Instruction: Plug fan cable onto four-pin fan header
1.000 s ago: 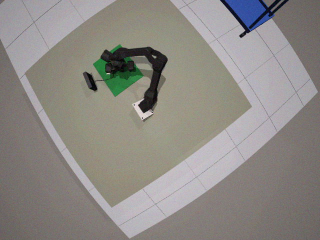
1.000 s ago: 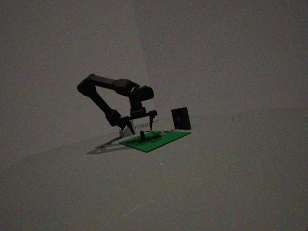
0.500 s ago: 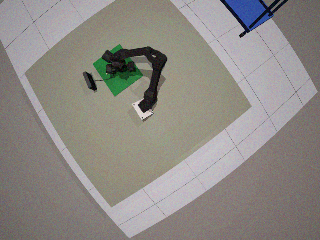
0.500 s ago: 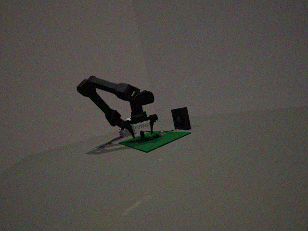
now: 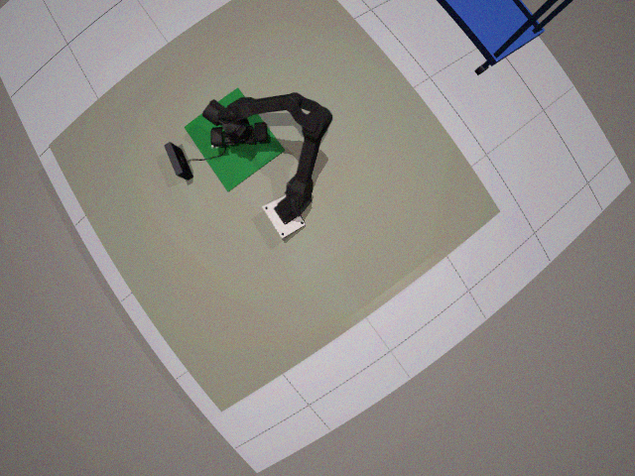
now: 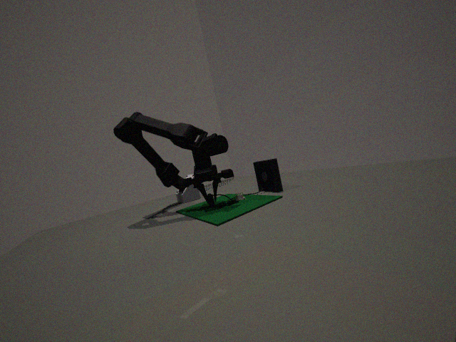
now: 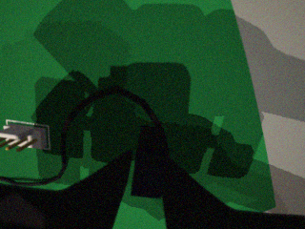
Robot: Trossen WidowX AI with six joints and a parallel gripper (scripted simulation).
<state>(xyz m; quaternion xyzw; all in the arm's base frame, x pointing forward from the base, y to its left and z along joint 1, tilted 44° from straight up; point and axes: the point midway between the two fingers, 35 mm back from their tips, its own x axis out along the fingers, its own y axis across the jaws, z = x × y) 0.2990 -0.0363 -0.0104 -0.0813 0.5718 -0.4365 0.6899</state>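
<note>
My gripper tip is 3 cm short of the green board, 3 cm to the right of it and 3 cm above it. From my gripper tip the other things lie so: black fan: 6 cm ahead, 21 cm to the left, 4 cm above; black plug: 1 cm above; white four-pin header: 5 cm ahead, 9 cm to the left, 2 cm below.
</note>
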